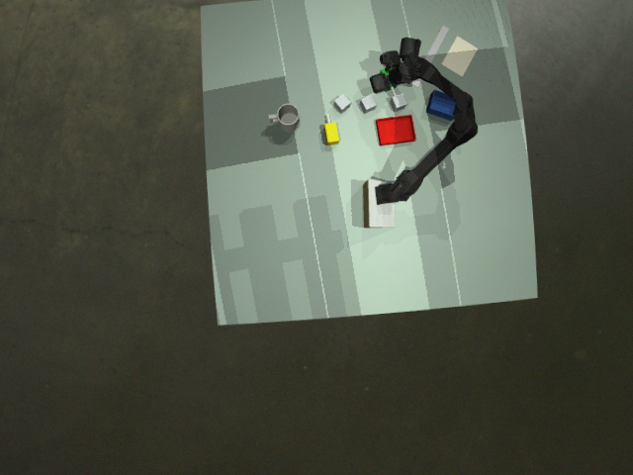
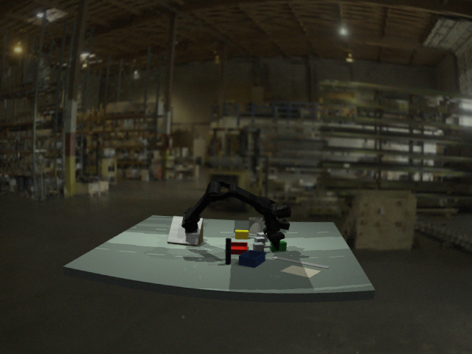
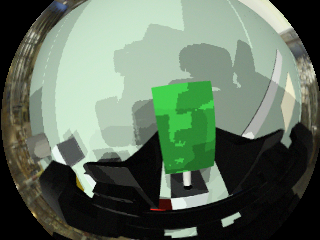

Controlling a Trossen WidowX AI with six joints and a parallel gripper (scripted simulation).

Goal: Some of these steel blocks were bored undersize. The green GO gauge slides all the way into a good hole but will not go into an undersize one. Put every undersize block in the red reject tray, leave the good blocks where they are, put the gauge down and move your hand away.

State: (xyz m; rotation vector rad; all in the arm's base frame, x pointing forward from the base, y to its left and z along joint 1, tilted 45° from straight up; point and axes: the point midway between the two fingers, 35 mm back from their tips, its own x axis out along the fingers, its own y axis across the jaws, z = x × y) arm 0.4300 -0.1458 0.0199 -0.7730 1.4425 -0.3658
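Right now the green GO gauge is 2 cm behind my gripper tip and 1 cm above it. The rest, counted from my gripper tip: red reject tray 20 cm behind; then steel block 10 cm to the left, 8 cm behind, 1 cm above; then blue bin 20 cm to the right, 12 cm behind.
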